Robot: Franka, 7 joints.
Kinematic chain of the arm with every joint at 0, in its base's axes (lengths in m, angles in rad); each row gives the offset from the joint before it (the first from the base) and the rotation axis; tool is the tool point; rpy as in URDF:
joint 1: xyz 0 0 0.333 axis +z
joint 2: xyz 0 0 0 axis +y
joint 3: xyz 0 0 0.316 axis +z
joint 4: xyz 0.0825 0 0 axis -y
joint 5: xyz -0.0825 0 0.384 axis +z
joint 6: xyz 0 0 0 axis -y
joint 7: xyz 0.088 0 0 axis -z
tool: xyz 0 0 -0.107 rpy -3.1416 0 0
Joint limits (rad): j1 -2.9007..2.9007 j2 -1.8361..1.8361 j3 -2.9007..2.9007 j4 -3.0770..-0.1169 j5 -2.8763..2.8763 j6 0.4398..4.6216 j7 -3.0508..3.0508
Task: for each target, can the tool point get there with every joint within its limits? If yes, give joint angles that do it. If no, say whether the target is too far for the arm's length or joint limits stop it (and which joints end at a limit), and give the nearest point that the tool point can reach.
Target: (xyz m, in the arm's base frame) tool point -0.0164 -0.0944 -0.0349
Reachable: yes | joints -2.0552 1.2961 0.2980 -2.3860 2.4366 3.6359 -1.6865
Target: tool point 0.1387 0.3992 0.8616
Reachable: yes | joints -0.9856 -0.6485 1.6246 -0.9225 1.7519 4.2435 -0.7689
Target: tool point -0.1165 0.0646 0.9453
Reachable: yes | joints -0.2108 -1.4299 0.1009 -1.8579 -0.4906 2.1318 2.5539
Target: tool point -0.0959 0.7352 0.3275
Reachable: yes | joints -1.1479 -1.2914 2.1161 -0.4219 0.4678 1.1211 -1.0087
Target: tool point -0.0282 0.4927 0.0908
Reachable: yes | joints 1.2249 0.9235 0.6349 -2.1737 1.0674 3.9597 -1.1653
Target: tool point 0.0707 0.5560 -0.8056
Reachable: no: too far | nearest point 0.0540 0.4250 -0.3406 | short by 0.483 m
